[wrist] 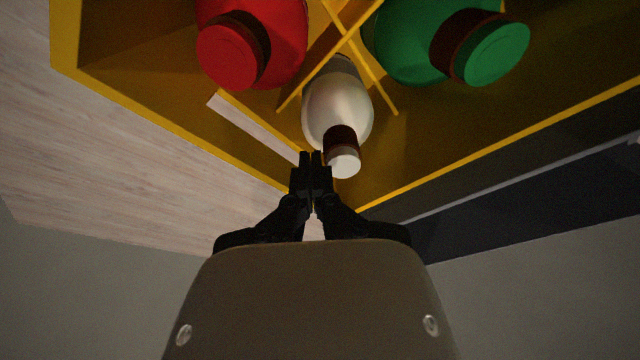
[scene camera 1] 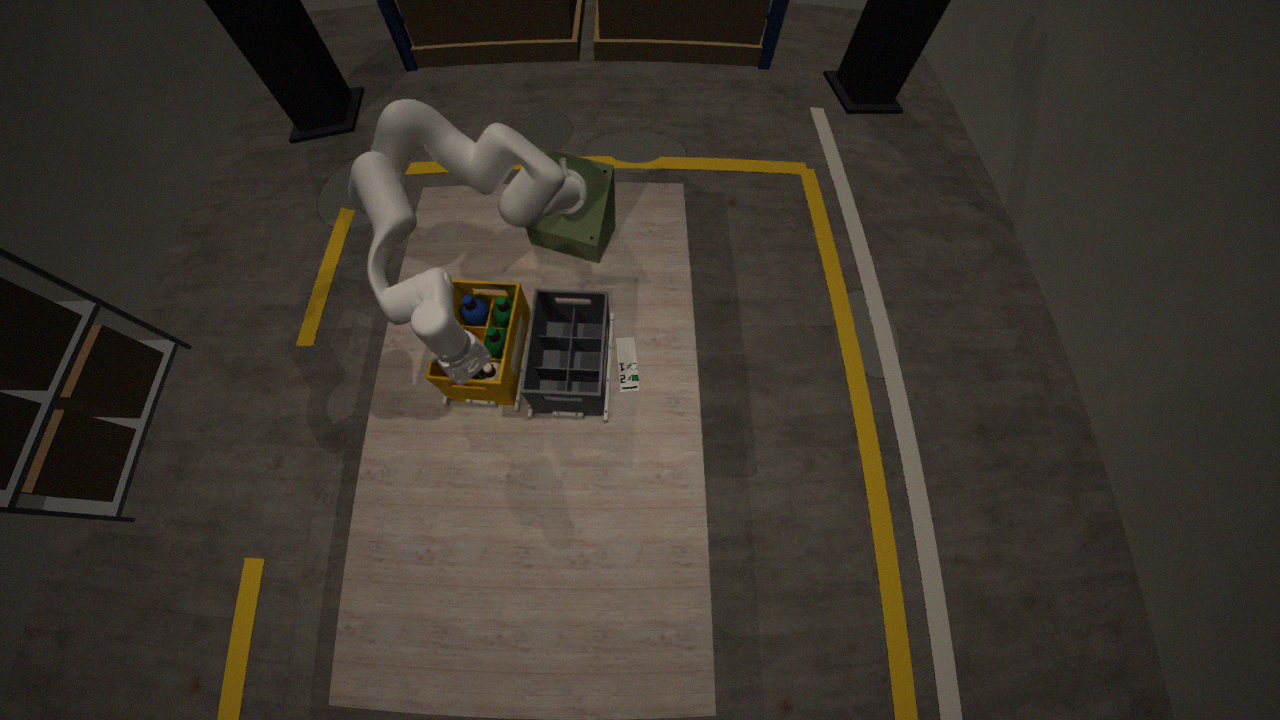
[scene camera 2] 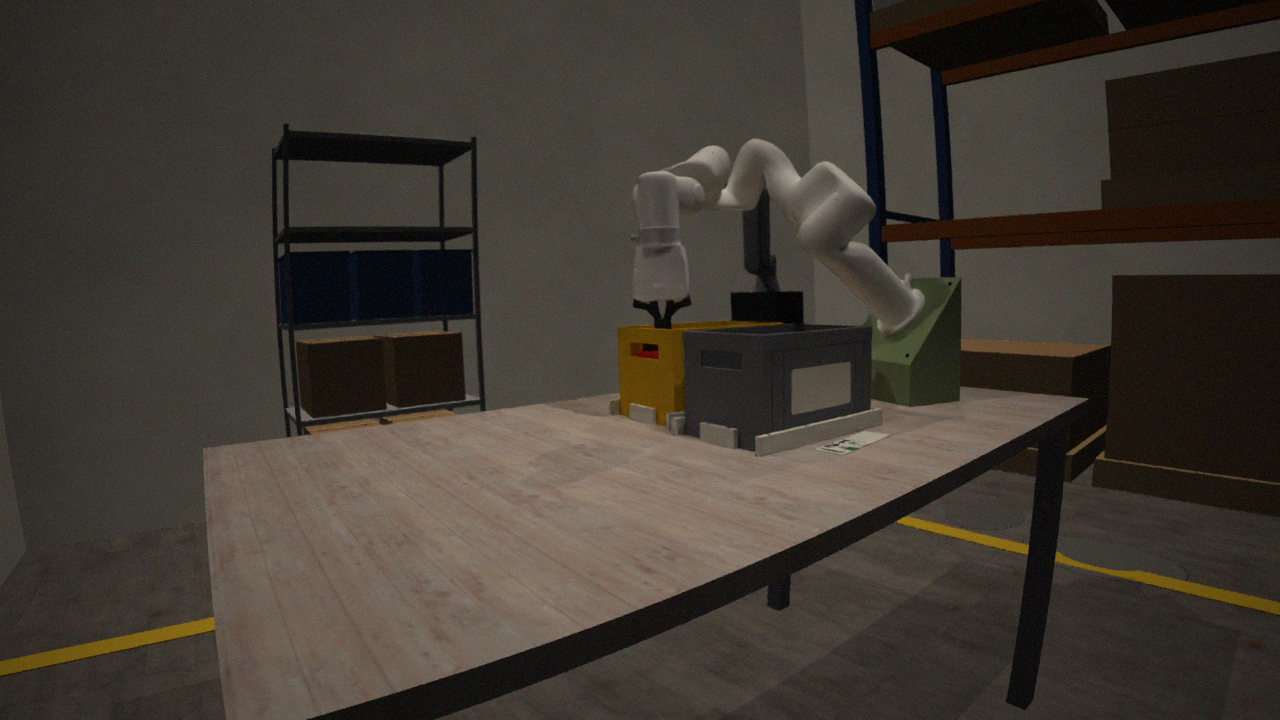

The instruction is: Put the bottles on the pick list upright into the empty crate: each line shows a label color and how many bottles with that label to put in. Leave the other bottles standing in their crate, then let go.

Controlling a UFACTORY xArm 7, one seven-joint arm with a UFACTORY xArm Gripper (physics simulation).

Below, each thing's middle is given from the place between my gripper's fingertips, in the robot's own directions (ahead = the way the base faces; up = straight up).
I see the white bottle (wrist: 337, 115) 7 cm below my hand, 2 cm to the left of it and 2 cm behind it. Round my hand: blue bottle (scene camera 1: 474, 312) (21 cm behind, 7 cm below, 3 cm to the right); then pick list (scene camera 1: 627, 363) (36 cm to the left, 15 cm below, 4 cm behind).
